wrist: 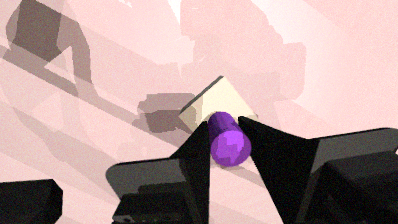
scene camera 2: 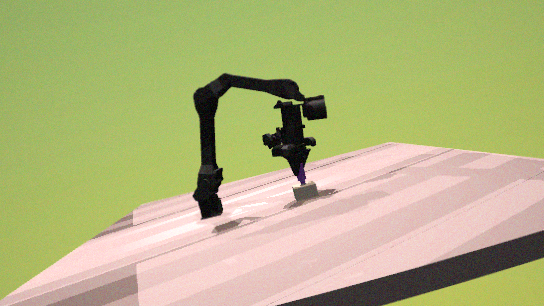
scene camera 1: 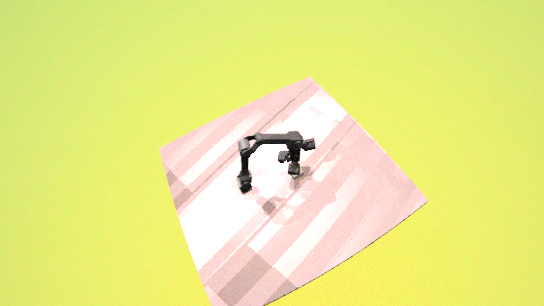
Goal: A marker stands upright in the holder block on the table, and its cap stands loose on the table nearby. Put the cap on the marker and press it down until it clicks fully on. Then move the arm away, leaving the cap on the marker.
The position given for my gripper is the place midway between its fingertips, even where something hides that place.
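Observation:
I can see my gripper point(scene camera 2: 298, 174) point(wrist: 222, 123). There is also a purple cap point(wrist: 229, 146), though scene camera 1 does not show it, hidden as it is by my gripper.

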